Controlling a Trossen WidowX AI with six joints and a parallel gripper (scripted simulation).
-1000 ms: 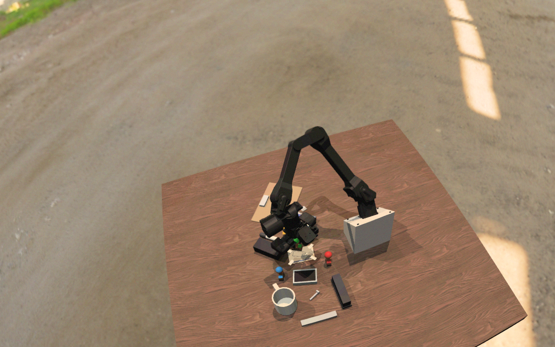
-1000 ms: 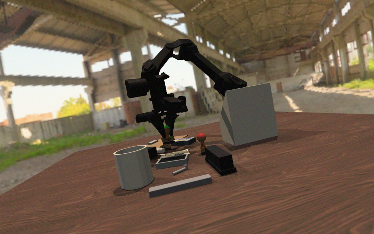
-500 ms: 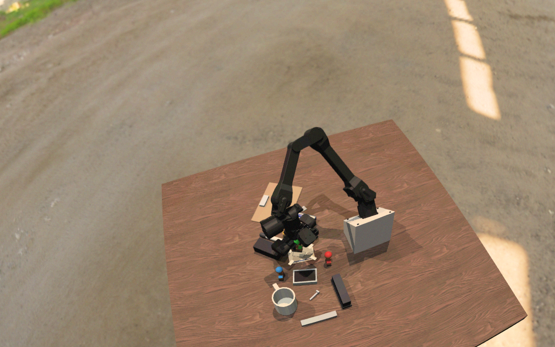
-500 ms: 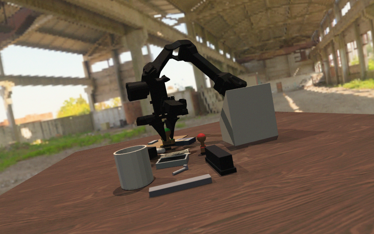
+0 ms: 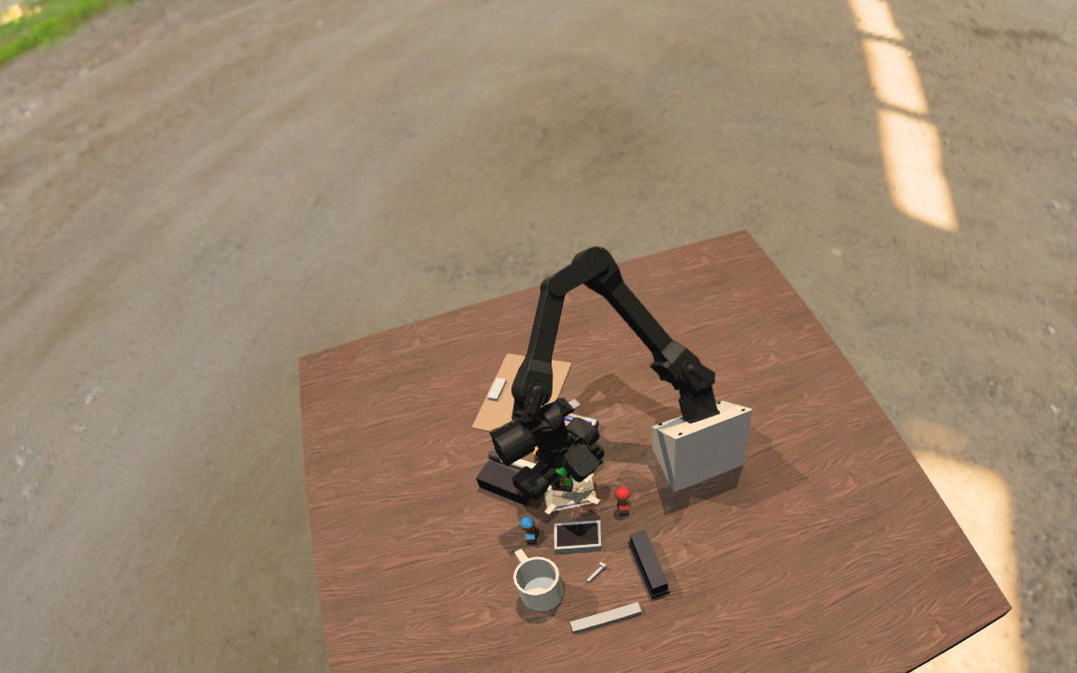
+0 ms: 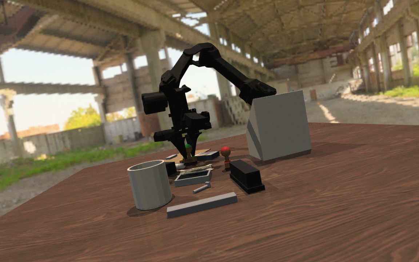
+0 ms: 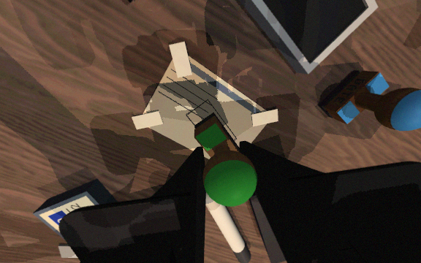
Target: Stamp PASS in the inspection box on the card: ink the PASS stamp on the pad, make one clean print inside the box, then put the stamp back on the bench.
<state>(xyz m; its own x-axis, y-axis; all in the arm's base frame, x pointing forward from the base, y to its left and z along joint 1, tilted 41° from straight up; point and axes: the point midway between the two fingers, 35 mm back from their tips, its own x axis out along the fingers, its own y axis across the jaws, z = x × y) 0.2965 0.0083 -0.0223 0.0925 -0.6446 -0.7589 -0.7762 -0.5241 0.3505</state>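
The taped card is 1 cm behind my gripper tip and 5 cm below it. Round my gripper tip: ink pad (1 cm behind, 11 cm to the left, 4 cm below); green-knobbed stamp (right at my gripper tip); yellow-knobbed stamp (2 cm ahead, 11 cm to the right, 2 cm below).
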